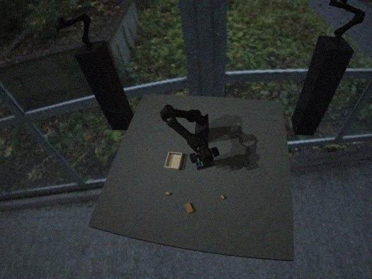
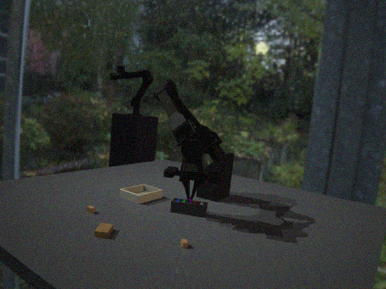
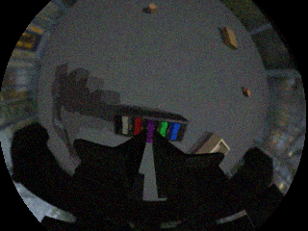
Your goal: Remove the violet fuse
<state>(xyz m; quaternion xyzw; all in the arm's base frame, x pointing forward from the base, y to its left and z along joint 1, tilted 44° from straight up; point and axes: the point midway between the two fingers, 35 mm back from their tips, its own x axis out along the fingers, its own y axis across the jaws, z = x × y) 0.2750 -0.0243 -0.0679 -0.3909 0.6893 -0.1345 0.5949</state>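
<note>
The beige tray is 220 mm to the right of my gripper tip, 50 mm below it and 10 mm behind it.
</note>
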